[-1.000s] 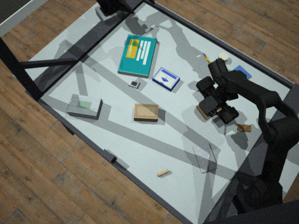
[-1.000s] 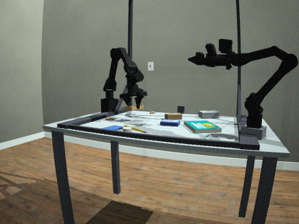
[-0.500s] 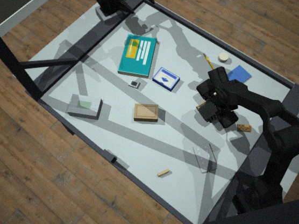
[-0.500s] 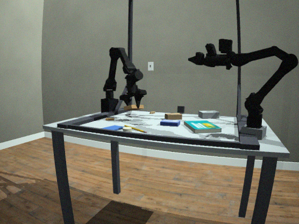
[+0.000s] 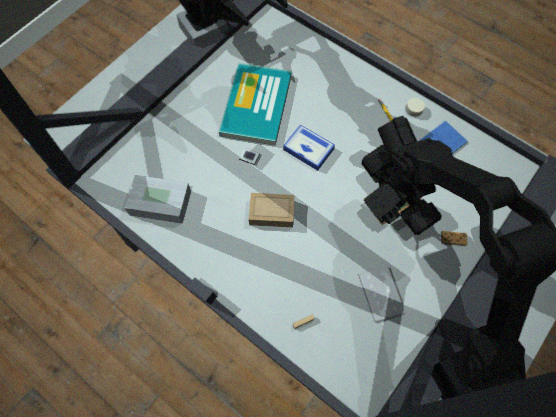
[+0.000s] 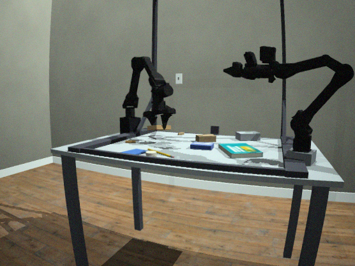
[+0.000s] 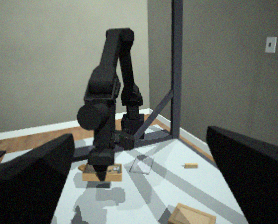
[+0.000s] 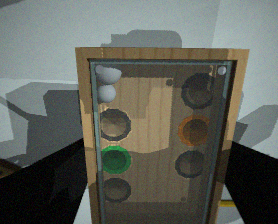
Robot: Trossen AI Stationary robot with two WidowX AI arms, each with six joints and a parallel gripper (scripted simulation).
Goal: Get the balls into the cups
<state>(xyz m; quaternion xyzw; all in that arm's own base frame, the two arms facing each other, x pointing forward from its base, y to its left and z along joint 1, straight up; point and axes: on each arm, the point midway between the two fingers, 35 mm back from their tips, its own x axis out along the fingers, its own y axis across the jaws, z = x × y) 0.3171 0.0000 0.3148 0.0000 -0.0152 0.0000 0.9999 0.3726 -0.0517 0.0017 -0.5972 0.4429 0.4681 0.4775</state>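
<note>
My right gripper is now 3 cm above the covered wooden puzzle.
</note>
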